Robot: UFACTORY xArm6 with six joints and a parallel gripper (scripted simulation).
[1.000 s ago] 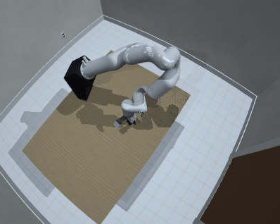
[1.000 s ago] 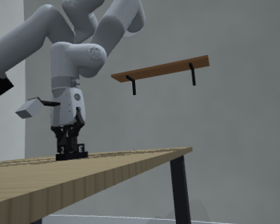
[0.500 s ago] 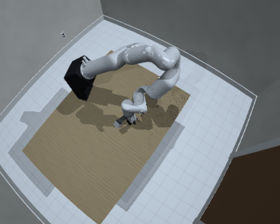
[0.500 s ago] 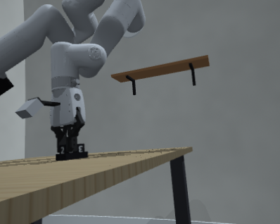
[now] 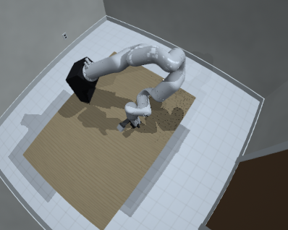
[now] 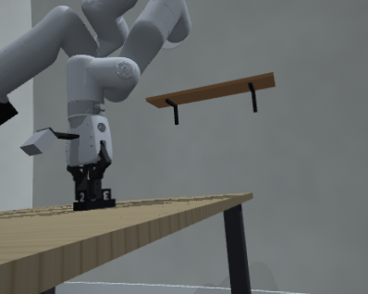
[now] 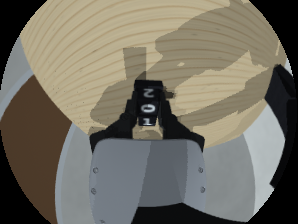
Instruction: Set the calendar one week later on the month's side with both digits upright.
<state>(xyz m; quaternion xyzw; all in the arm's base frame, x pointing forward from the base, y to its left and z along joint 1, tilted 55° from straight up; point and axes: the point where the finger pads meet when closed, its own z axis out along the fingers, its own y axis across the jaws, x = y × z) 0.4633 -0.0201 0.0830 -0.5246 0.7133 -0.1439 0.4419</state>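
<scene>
The black calendar tray is 3 cm below my hand and 2 cm to the left of it. Round my hand: black cube 3 cm to the left, 2 cm below.
</scene>
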